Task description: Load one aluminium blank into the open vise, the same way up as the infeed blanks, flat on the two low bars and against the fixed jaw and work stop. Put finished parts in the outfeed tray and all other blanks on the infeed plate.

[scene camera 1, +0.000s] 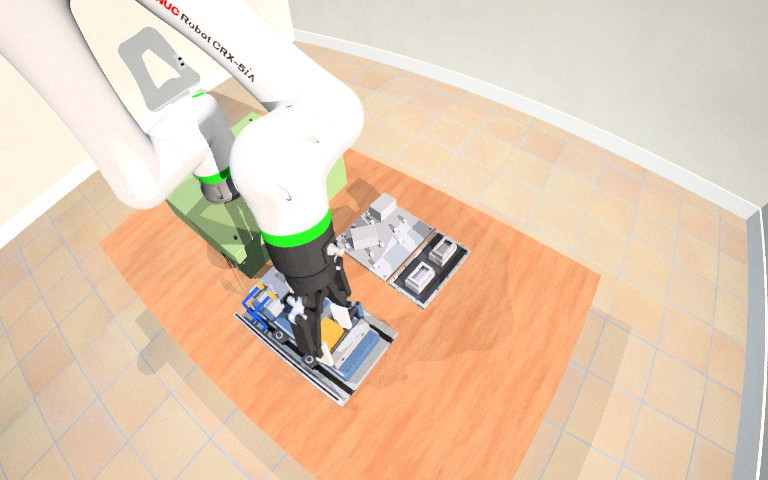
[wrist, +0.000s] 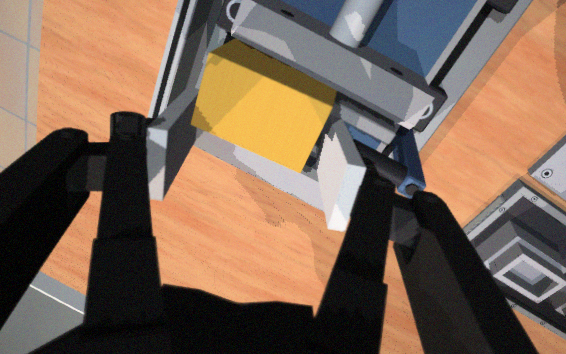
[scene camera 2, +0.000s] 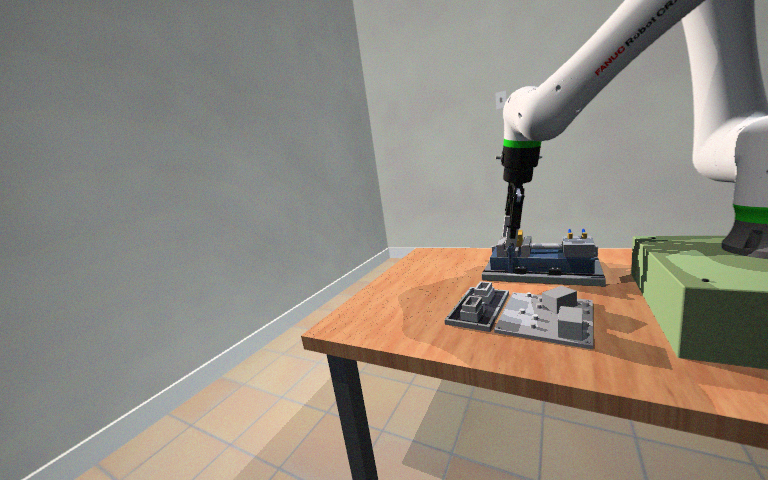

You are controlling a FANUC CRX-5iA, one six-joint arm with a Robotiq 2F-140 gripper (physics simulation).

My gripper is part open and touches a brass blank.
